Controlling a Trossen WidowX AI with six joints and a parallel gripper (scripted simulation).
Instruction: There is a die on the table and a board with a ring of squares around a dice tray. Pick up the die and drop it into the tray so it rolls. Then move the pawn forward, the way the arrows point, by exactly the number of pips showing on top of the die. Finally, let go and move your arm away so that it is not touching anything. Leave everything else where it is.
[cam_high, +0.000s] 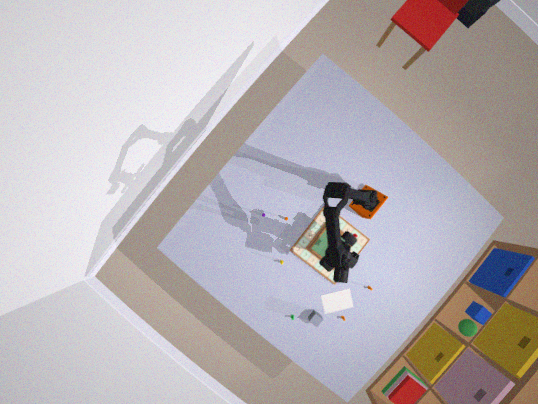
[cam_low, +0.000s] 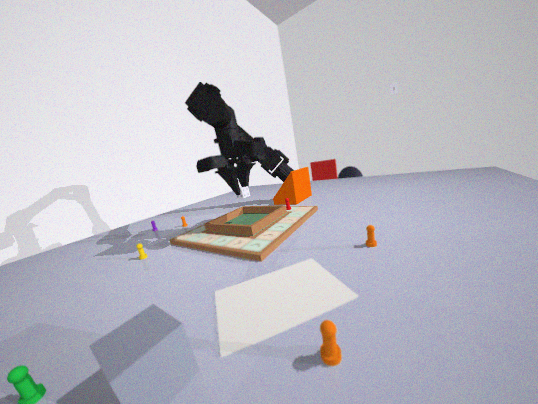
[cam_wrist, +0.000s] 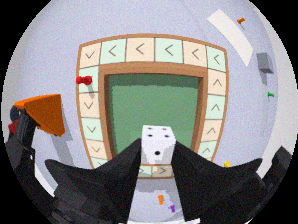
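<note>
My gripper tip is now 110 mm past the red pawn, 60 mm to the right of it and 60 mm above it. From my gripper tip the other things lie so: white die right at my gripper tip; dice tray 80 mm below; yellow pawn 220 mm ahead, 130 mm to the right, 70 mm below.
</note>
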